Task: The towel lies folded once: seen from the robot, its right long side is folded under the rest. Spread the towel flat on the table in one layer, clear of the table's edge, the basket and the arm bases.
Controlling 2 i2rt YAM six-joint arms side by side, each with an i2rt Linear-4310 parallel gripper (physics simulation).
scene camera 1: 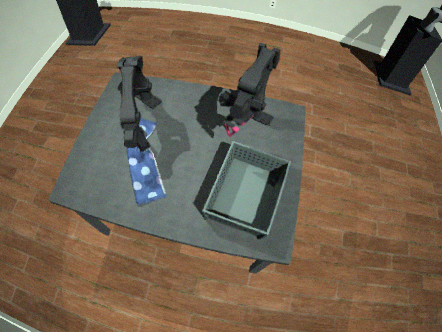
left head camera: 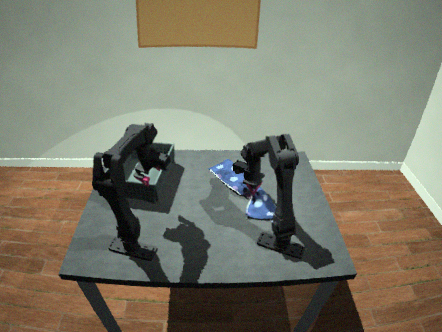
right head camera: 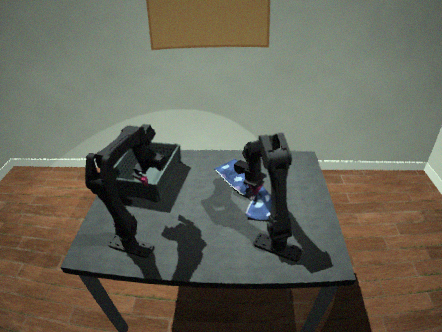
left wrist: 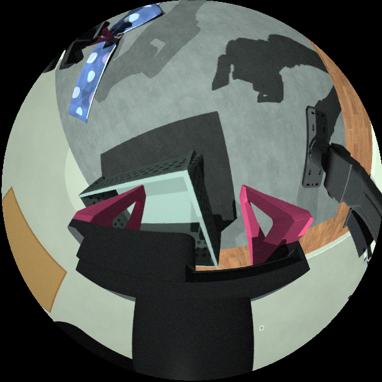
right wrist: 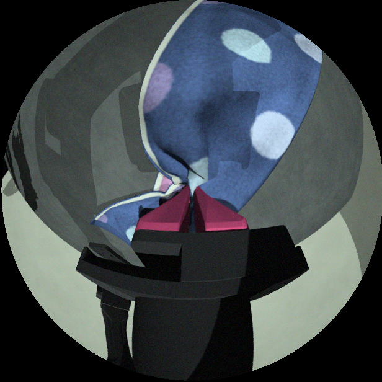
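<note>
The blue towel with pale dots [left head camera: 227, 172] [right head camera: 231, 175] [scene camera 1: 145, 172] [left wrist: 91, 82] [right wrist: 215, 100] lies as a long narrow strip, pinched in at a narrow waist toward one end, with a part fanning out on each side. My right gripper [left head camera: 254, 192] [left wrist: 111, 37] [right wrist: 191, 190] is shut on the towel at that waist, where the cloth gathers in creases at the fingertips. A pale hem runs along one long side. The arm hides part of the towel in the head views. My left gripper [left wrist: 192, 190] is open and empty, near the basket and away from the towel.
The grey-green basket [left head camera: 145, 192] [right head camera: 145, 194] [scene camera 1: 237, 223] [left wrist: 145, 167] stands at the back left in the head views. The right arm's base [left head camera: 280, 245] [scene camera 1: 149, 97] is near the towel's fanned end. The left arm's base [left head camera: 132, 248] is at the front left.
</note>
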